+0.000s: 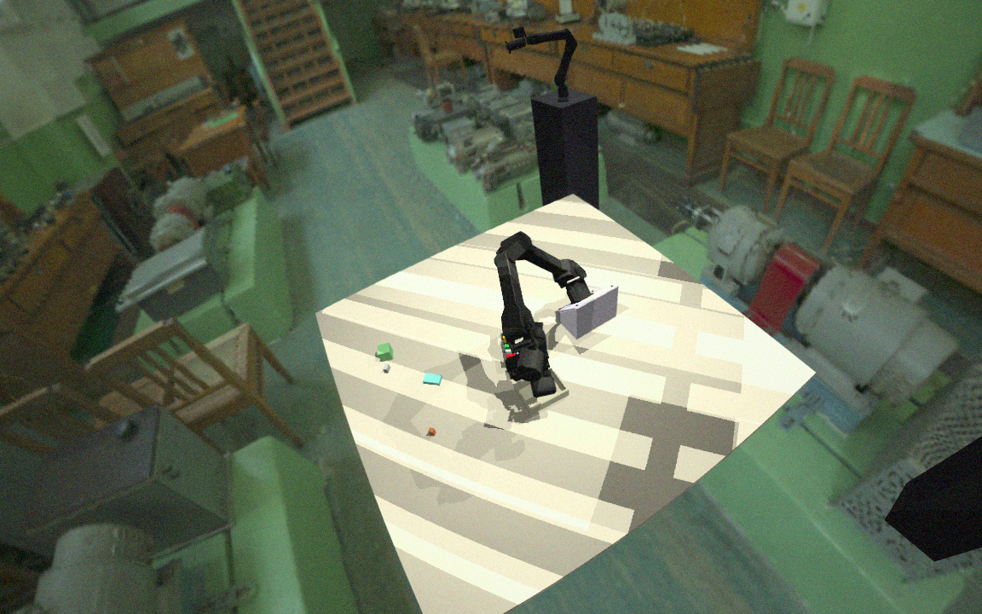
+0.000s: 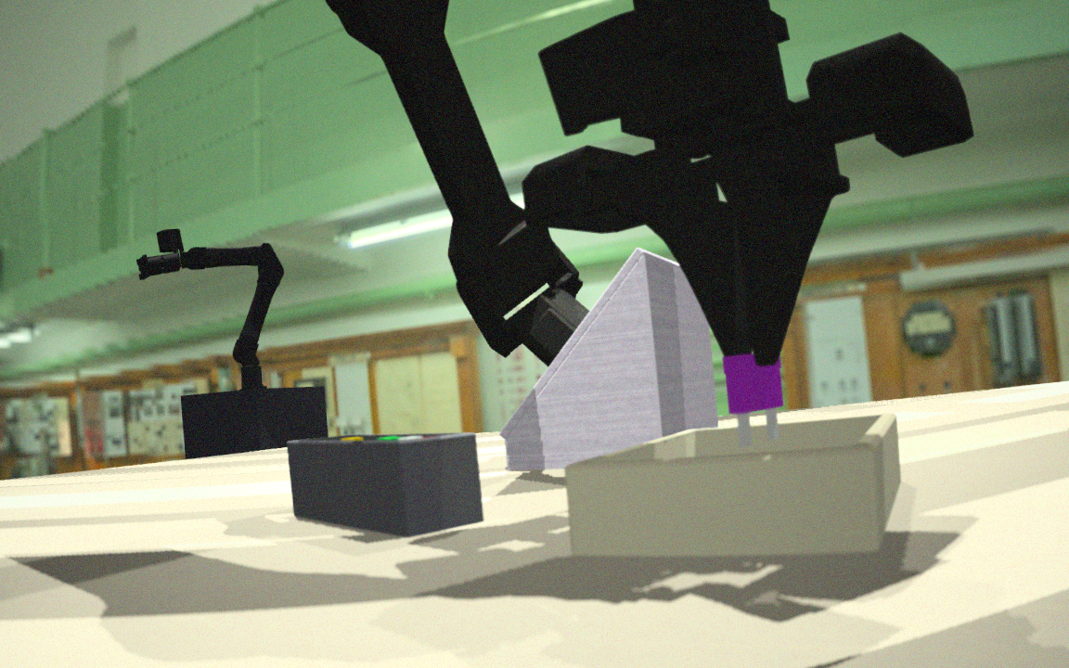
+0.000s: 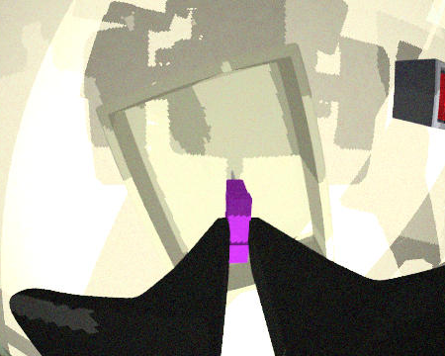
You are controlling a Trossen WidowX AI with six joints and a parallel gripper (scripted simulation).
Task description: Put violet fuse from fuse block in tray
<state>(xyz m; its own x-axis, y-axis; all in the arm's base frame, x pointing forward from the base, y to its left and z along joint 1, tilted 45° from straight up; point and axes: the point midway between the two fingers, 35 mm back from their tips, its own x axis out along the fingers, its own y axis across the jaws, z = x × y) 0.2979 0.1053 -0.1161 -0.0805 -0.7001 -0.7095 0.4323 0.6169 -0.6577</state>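
Right now my gripper tip is 10 mm above the violet fuse. From my gripper tip the other things lie so: teal block (240 mm ahead, 250 mm to the right, 50 mm below); grey bit (350 mm ahead, 390 mm to the right, 50 mm below); beige tray (50 mm below).
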